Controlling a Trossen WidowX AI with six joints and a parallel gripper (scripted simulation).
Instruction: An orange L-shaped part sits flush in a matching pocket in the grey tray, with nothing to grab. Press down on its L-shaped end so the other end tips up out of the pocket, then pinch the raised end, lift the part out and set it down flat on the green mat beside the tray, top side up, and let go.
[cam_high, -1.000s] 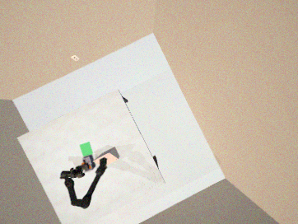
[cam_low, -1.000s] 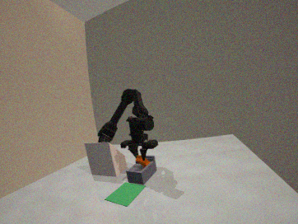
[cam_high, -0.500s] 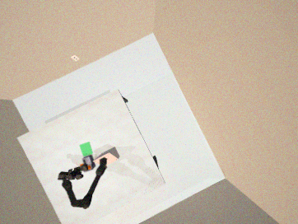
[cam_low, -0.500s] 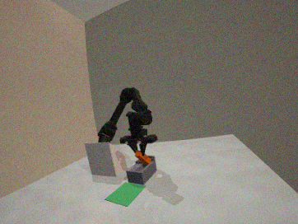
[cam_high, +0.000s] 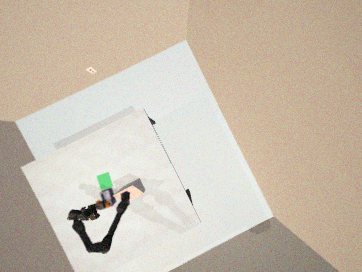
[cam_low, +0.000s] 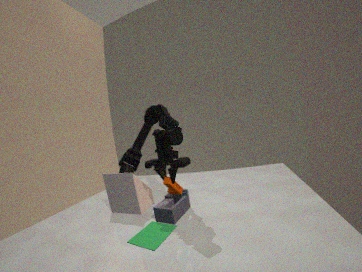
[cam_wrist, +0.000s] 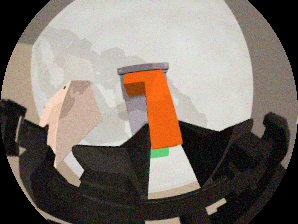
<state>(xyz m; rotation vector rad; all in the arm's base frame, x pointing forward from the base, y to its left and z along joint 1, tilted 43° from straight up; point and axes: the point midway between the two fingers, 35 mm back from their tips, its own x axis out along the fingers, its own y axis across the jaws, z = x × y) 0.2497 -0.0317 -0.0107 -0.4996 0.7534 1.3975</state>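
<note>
My gripper tip is 160 mm above the green mat, 140 mm to the left of it and 40 mm past it. The rest, counted from my gripper tip: orange L-shaped part (30 mm to the left, 30 mm below, 10 mm behind).
</note>
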